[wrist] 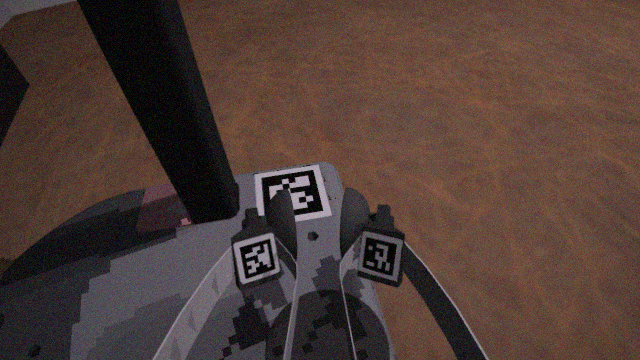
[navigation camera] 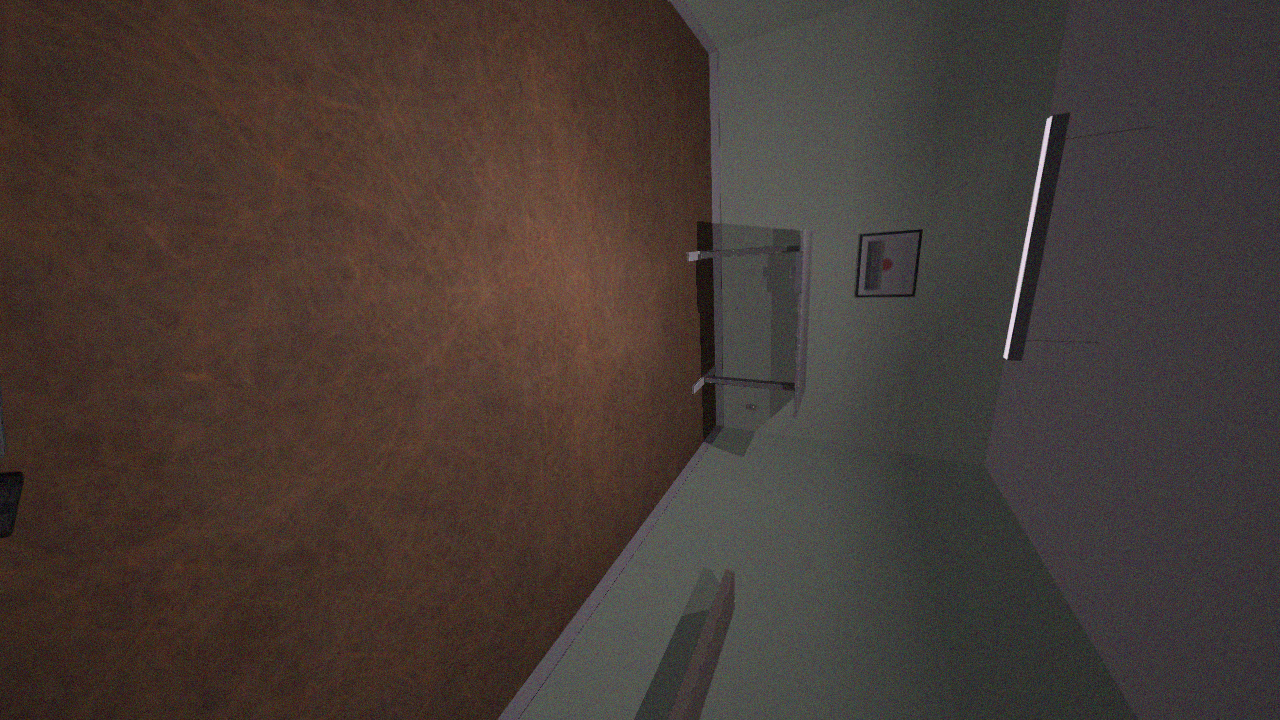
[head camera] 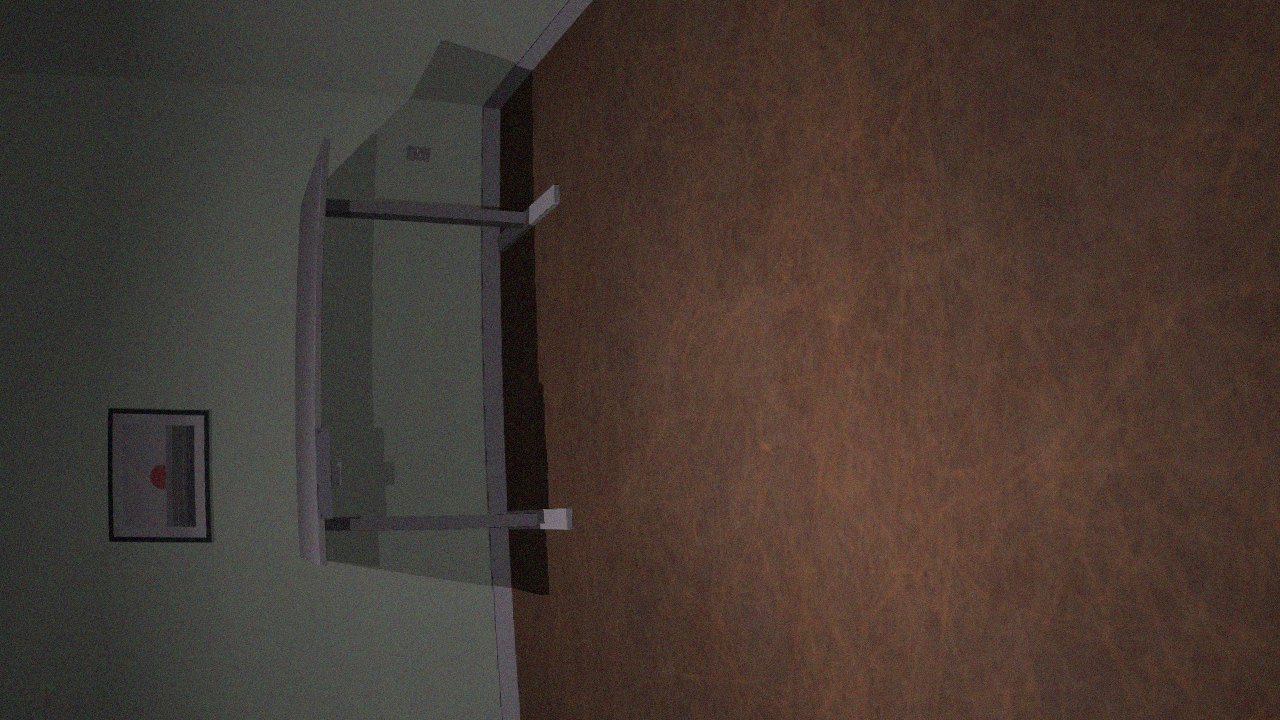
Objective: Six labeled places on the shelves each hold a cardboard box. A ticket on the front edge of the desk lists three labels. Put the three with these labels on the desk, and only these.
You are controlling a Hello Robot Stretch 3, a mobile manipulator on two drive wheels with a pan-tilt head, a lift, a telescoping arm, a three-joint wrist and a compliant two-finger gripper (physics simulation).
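Frame: origin at the robot's base, x up, y right, z ahead, level; metres.
Seen in the pictures: gripper, fingertip midpoint: (wrist: pixel 318 213).
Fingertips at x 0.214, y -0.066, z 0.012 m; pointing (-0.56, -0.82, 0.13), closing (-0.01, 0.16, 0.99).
A point is followed by its place in that frame.
The desk (head camera: pixel 308 358) @[x 0.950, y -0.220, z 3.433 m] (navigation camera: pixel 803 313) @[x 0.950, y -0.297, z 3.428 m] stands against the far wall, seen from some distance across the floor; both views are turned sideways. A pale piece (head camera: pixel 324 472) @[x 0.922, y -0.581, z 3.117 m] hangs under its top near one leg in the head view; I cannot tell whether it is the ticket, and no label can be read. The shelves' labeled places and the cardboard boxes do not show in these views. My gripper (wrist: pixel 318 213) @[x 0.214, y -0.066, z 0.012 m] is partly open in the wrist view, with a gap between its two rounded fingertips and nothing between them. It hangs over my own base, far from the desk.
A framed picture (head camera: pixel 160 474) @[x 1.547, y -0.745, z 3.893 m] (navigation camera: pixel 887 263) @[x 1.555, y -0.764, z 3.888 m] hangs above the desk. A long board or ledge (navigation camera: pixel 707 644) @[x 0.803, y 1.326, z 1.600 m] is on the side wall in the navigation view. A lamp (navigation camera: pixel 1036 237) @[x 2.100, y -0.640, z 2.682 m] hangs from the ceiling. A black post (wrist: pixel 165 115) rises beside my gripper in the wrist view.
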